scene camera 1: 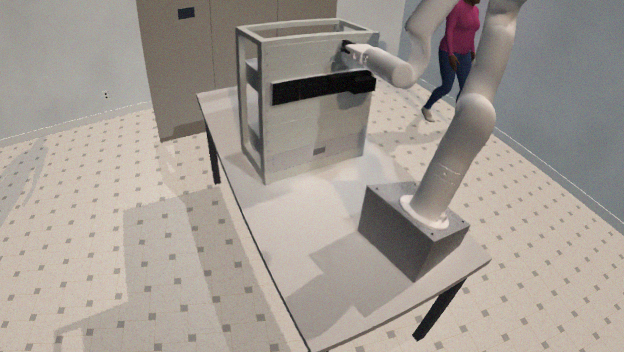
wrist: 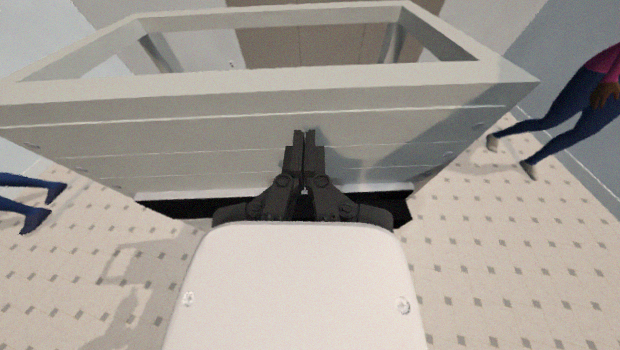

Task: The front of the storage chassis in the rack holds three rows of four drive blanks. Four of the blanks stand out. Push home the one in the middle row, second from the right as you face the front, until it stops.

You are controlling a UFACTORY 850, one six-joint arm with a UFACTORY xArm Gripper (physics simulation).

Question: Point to a pale rack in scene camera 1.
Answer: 314,104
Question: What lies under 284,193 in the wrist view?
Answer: The gripper.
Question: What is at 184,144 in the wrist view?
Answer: A pale rack.
